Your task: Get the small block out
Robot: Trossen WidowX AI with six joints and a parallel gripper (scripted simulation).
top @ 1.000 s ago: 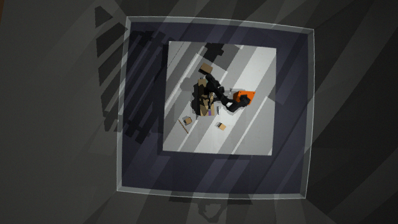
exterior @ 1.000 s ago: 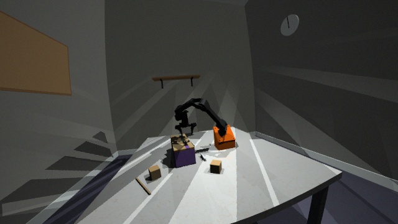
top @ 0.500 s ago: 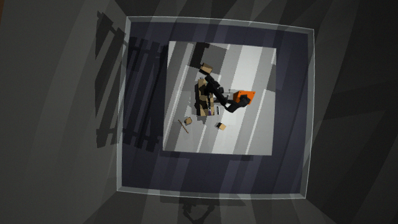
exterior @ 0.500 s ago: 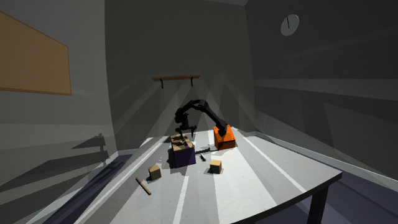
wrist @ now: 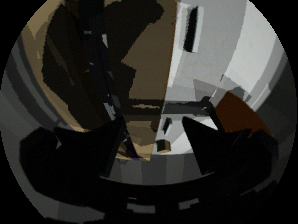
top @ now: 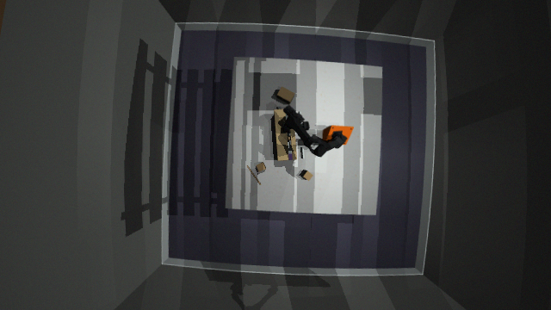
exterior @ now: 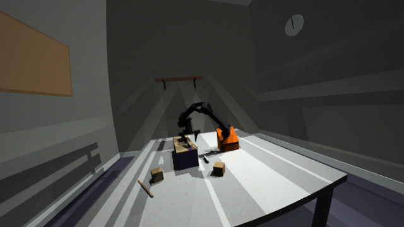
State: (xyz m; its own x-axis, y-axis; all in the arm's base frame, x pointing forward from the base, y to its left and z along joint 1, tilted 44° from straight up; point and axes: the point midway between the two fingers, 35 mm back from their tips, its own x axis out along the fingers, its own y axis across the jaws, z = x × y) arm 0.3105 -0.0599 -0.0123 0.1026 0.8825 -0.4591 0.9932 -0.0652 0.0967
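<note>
The box lies 3 cm ahead of my gripper tip, 2 cm to the left of it and 4 cm below it. From my gripper tip the other things lie so: thin wooden stick: 34 cm ahead, 32 cm to the left, 10 cm below; tan block: 4 cm ahead, 4 cm to the left, 2 cm below.
</note>
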